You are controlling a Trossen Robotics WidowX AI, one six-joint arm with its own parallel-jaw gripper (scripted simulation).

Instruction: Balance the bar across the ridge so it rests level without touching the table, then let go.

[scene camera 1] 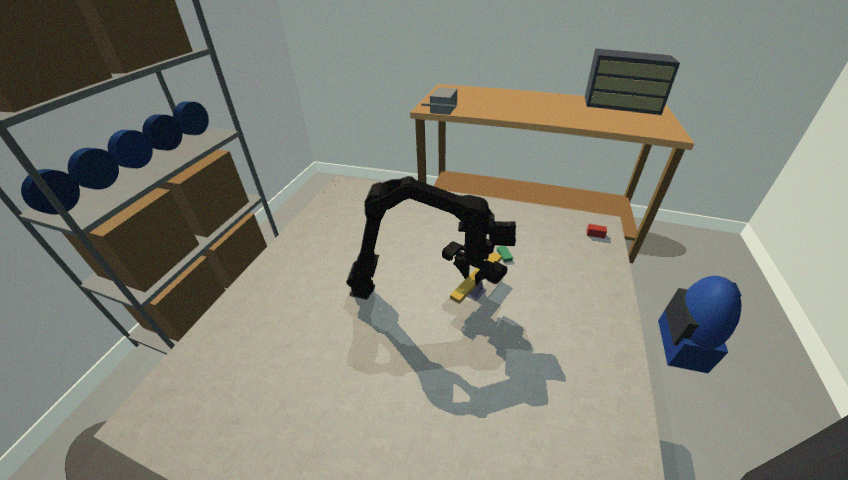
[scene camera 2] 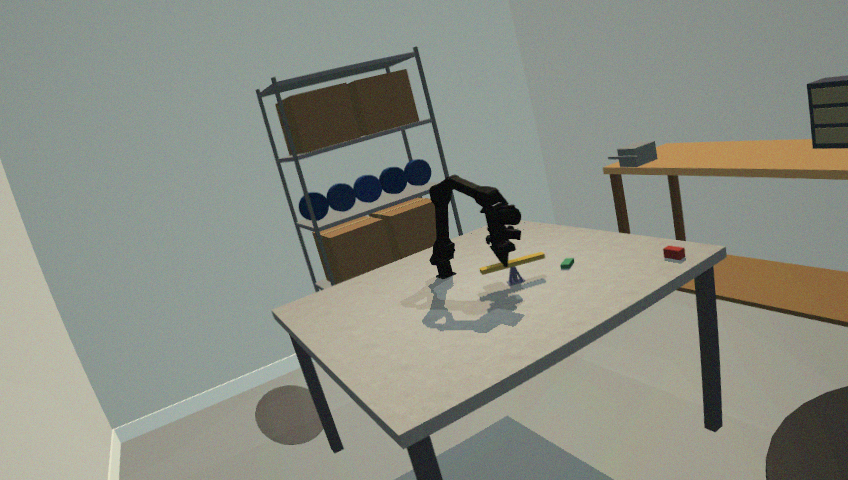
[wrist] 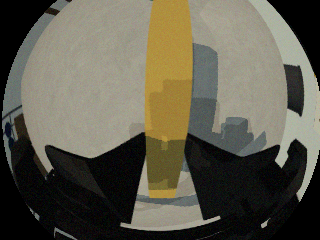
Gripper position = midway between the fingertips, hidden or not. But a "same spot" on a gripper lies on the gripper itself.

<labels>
my gripper: scene camera 1; scene camera 2 504, 265; wrist
same spot on my gripper: [scene camera 1: 464, 268] = [wrist: 131, 196]
</labels>
